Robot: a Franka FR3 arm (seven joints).
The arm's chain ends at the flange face. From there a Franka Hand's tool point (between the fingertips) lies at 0.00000 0.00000 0.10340 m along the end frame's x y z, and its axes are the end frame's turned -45 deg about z.
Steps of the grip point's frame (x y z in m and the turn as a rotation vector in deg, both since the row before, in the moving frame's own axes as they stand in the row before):
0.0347 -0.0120 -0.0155 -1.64 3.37 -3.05
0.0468 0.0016 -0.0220 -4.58 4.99 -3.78
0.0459 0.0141 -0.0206 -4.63 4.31 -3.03
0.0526 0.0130 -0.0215 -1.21 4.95 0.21
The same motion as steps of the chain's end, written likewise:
0.0097 -0.0306 -0.0153 1.22 3.54 -3.05
0.0221 -0.0310 -0.0213 0.29 6.77 -3.78
0.0310 -0.0226 -0.0200 -0.23 6.32 -3.03
0.0385 -0.0232 -0.0211 2.64 4.36 0.21

